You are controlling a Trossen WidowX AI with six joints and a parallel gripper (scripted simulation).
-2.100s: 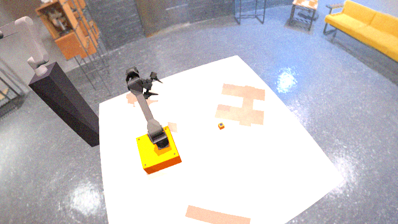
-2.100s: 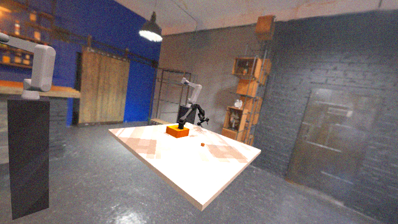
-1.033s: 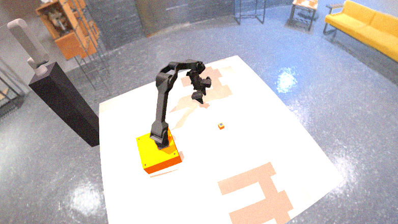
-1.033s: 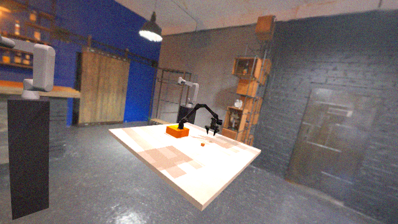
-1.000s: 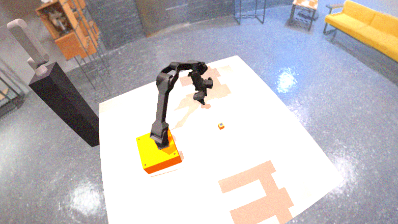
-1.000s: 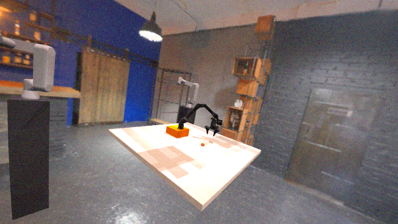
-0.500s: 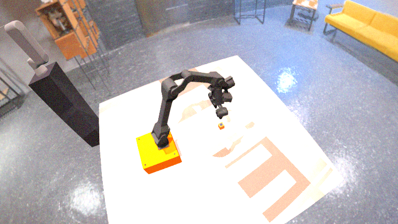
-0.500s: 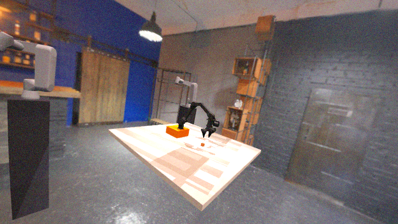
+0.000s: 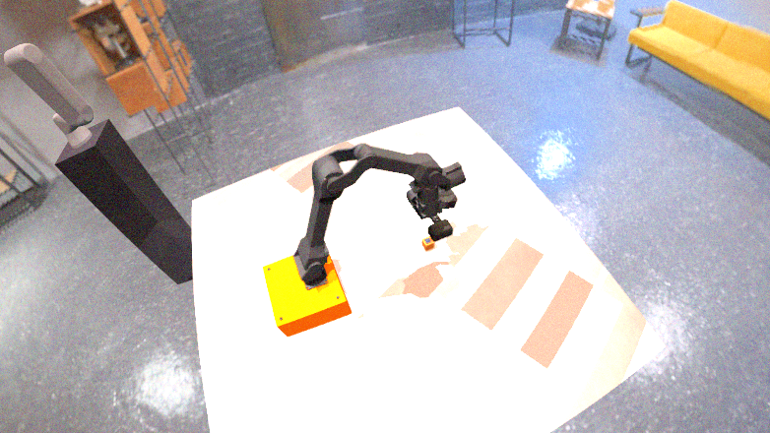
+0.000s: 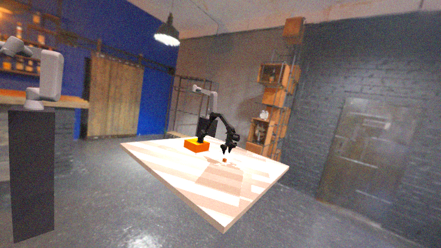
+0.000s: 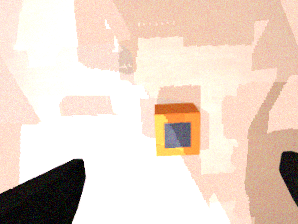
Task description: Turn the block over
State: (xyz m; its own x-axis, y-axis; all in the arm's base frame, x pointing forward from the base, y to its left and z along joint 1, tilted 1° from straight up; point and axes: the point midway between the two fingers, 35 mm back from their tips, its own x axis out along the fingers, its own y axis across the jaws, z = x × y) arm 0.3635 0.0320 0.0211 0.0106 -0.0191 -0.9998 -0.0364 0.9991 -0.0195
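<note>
The orange block is 60 mm below my gripper tip and 10 mm behind it.
</note>
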